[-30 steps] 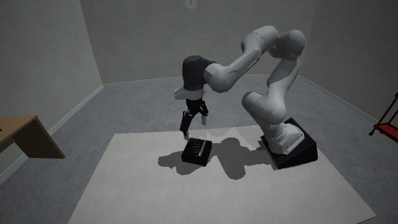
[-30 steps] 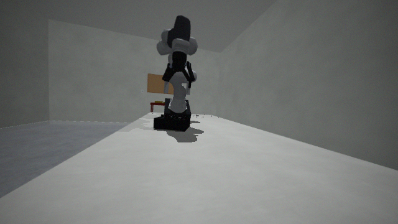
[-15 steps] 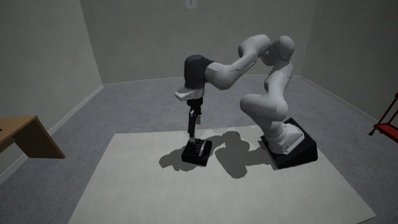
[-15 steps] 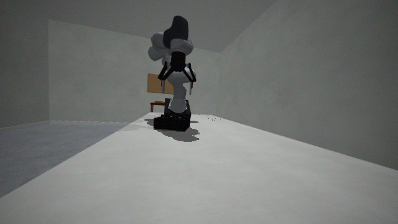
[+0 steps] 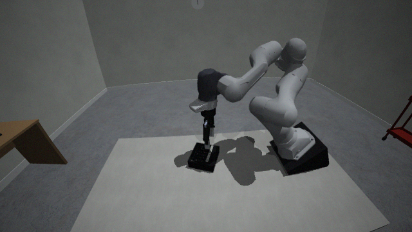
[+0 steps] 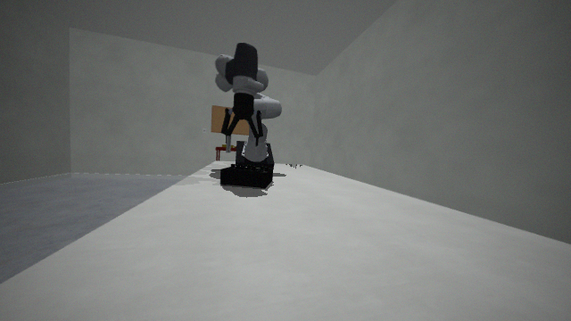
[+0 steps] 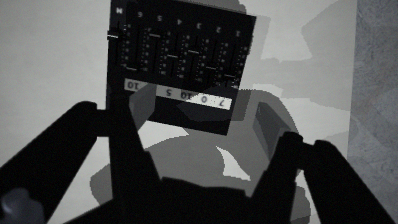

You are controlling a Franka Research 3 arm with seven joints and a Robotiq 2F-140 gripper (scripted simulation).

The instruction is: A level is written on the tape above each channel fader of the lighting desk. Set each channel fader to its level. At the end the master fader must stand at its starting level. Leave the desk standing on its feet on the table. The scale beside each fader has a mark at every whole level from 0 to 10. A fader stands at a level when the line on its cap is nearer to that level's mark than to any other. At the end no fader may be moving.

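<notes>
The channel 2 fader cap lies 70 mm below my hand, 30 mm ahead of it and 10 mm to the right of it. Round my hand: channel 1 fader cap: 70 mm below, 30 mm to the right, 20 mm ahead; master fader cap: 90 mm to the left, 90 mm ahead, 70 mm below.
</notes>
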